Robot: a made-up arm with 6 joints.
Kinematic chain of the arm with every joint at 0, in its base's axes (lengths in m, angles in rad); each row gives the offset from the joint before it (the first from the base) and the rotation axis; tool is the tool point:
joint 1: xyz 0 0 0.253 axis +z
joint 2: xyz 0 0 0 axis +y
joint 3: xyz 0 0 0.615 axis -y
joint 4: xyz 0 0 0 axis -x
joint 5: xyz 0.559 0 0 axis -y
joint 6: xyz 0 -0.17 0 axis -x
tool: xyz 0 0 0
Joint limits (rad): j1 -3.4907..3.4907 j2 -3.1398..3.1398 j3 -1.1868..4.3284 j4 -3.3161..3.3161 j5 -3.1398..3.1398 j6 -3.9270..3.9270
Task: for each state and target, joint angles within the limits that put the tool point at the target. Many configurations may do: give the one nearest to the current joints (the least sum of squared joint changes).
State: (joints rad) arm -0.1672 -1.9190 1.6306 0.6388 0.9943 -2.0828
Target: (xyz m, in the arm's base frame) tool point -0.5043 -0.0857 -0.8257
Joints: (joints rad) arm -0.0336 -2.6718 1.4051 0.9228 0.9943 -2.0828
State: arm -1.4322 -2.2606 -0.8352 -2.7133 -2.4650 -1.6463
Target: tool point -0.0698 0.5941 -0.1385
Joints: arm -1.1760 -3.0444 -0.2277 -2.8770 -2.4650 -1.6463
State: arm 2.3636 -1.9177 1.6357 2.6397 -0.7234 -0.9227
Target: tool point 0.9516 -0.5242 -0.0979
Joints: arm 2.7686 -1.6086 1.9821 2.5534 -0.7234 -0.9227
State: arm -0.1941 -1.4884 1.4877 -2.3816 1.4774 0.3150
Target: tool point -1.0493 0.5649 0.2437
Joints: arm -0.3919 -1.6182 1.6985 -2.3657 1.4774 0.3150
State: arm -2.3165 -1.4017 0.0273 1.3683 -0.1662 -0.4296
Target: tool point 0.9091 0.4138 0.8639
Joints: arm -2.7306 -1.2339 0.8412 1.4757 -0.1662 -0.4296
